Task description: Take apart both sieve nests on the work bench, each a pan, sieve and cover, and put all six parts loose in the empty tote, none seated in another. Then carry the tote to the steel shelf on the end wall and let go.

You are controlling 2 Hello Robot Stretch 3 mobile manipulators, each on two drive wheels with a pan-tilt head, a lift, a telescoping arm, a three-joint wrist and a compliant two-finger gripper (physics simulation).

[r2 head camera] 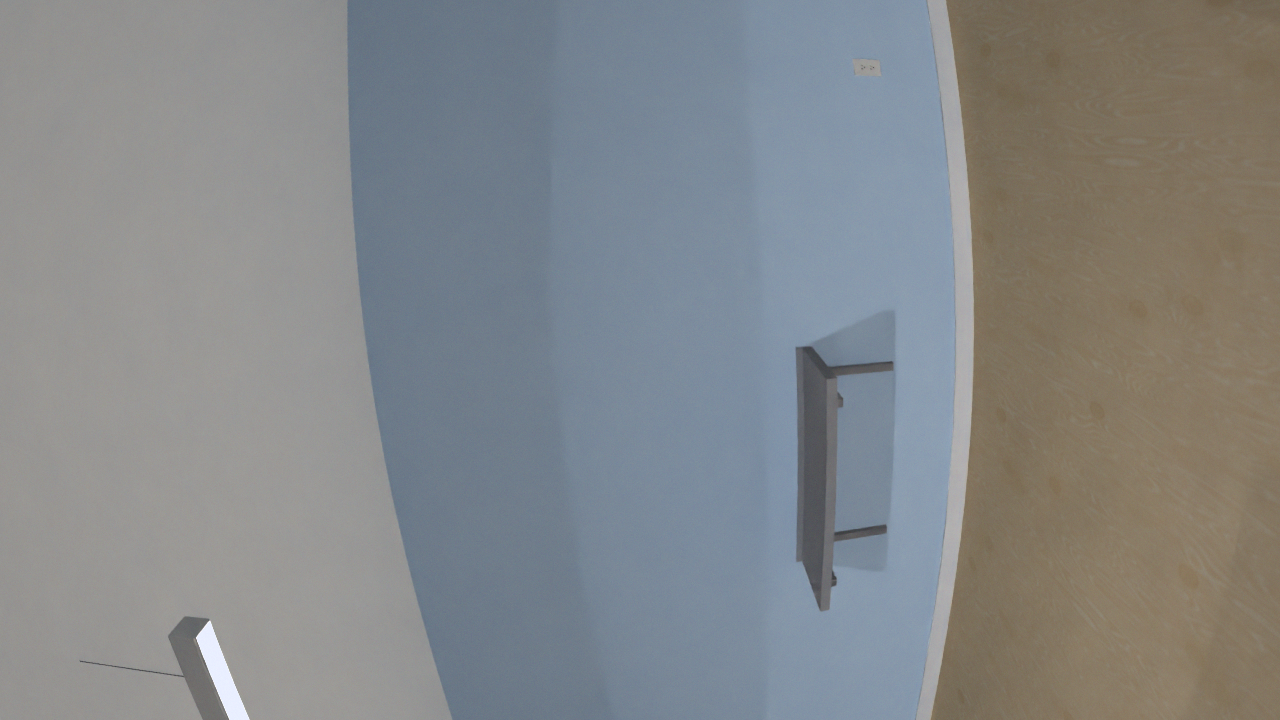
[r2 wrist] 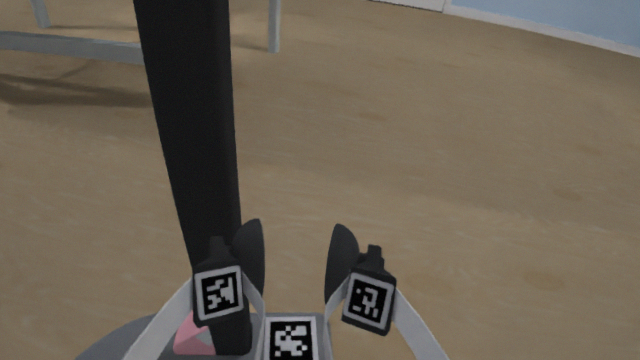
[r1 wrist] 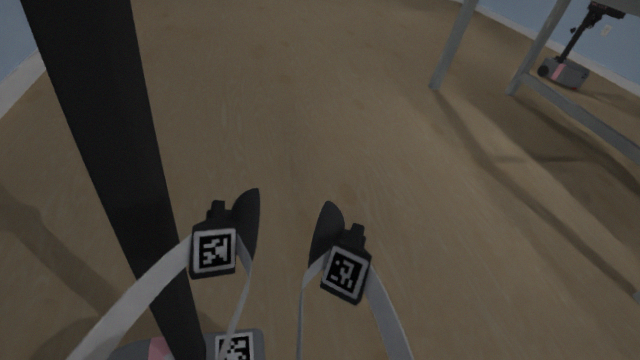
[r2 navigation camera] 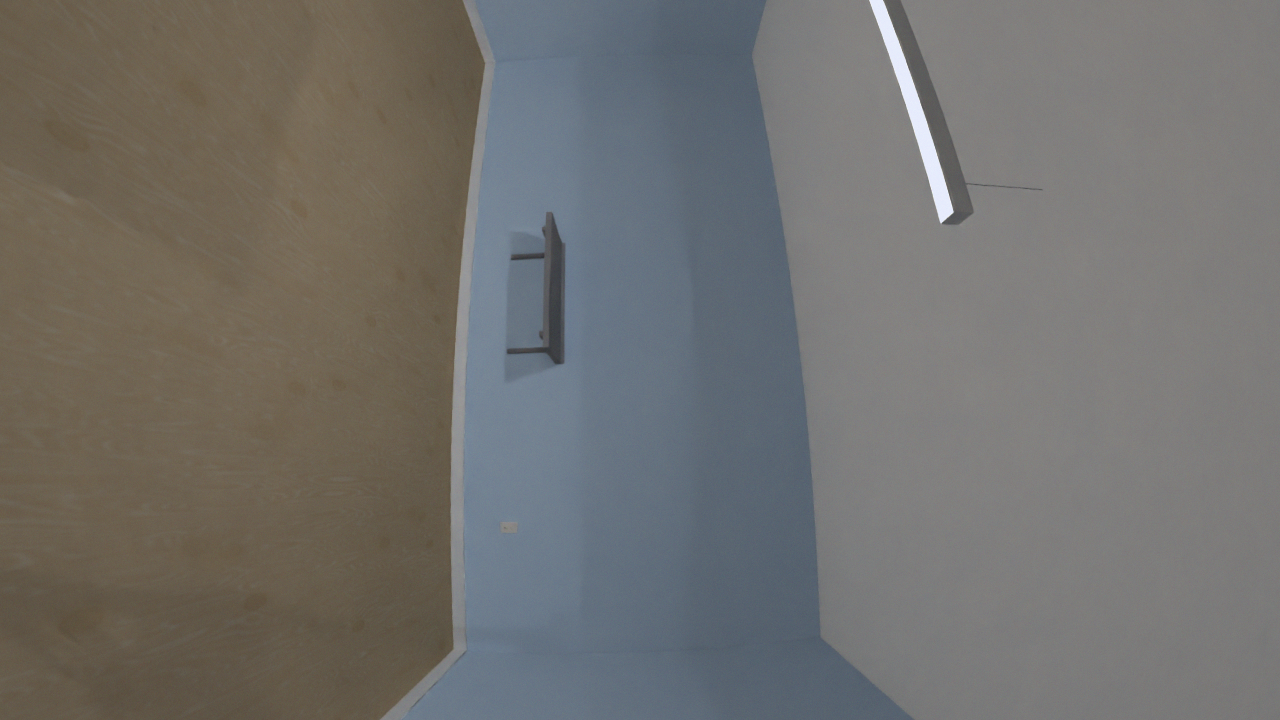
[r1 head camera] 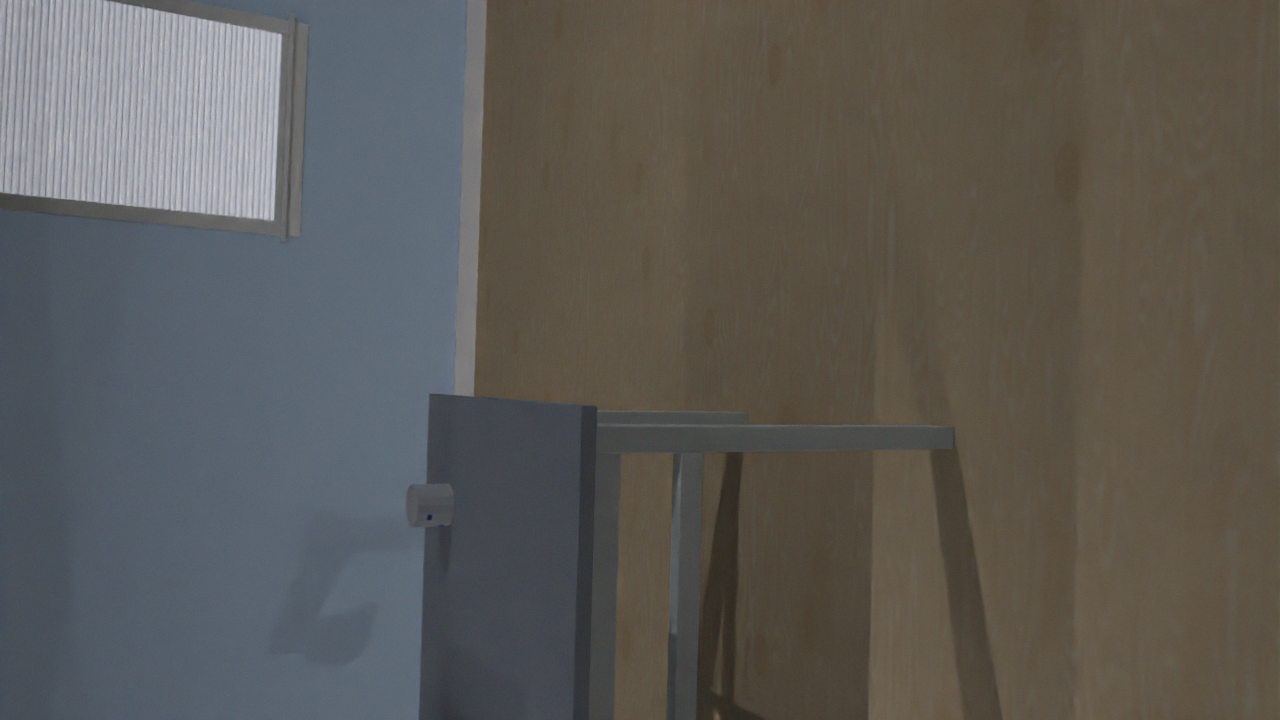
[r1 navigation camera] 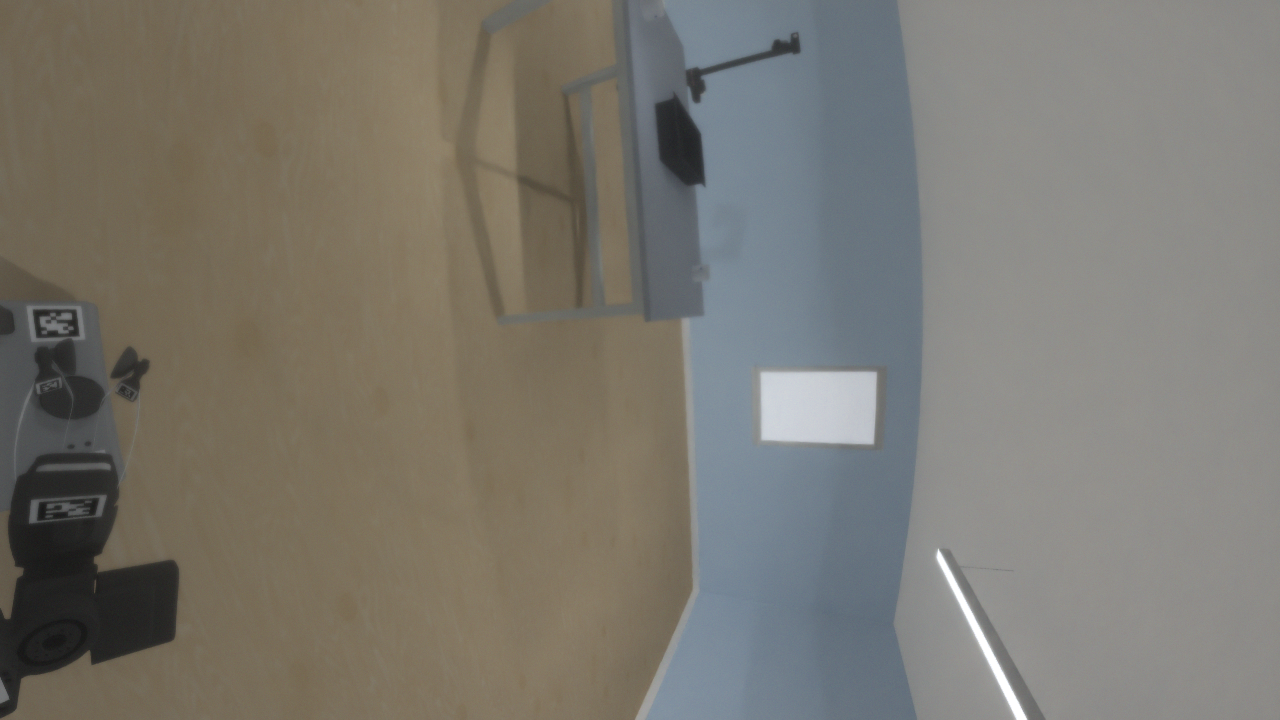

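Note:
The work bench [r1 head camera: 510, 608] [r1 navigation camera: 666, 223] stands by the blue wall. A pale grey, cylindrical sieve nest [r1 head camera: 429, 505] [r1 navigation camera: 700, 272] is near one end of its top; its parts cannot be told apart. Another pale nest [r1 navigation camera: 654, 8] is cut by the navigation view's edge at the other end. The black tote [r1 navigation camera: 682, 141] sits on the bench between them; its inside is too dark to read. The steel shelf [r2 head camera: 816, 465] [r2 navigation camera: 554, 295] is on the end wall. The r1 gripper [r1 navigation camera: 93, 358] [r1 wrist: 291, 205] is open above its base, away from the bench. The r2 gripper [r2 wrist: 298, 232] is open above its base.
Robot r2 [r1 navigation camera: 742, 62] [r1 wrist: 565, 72] stands beyond the bench. Bench legs [r1 wrist: 452, 45] [r2 wrist: 274, 27] and a low crossbar [r1 wrist: 580, 112] [r2 wrist: 75, 46] span the floor area there. A window [r1 head camera: 143, 107] [r1 navigation camera: 818, 407] is in the wall. Each robot's dark mast [r1 wrist: 105, 130] [r2 wrist: 192, 125] stands beside its gripper.

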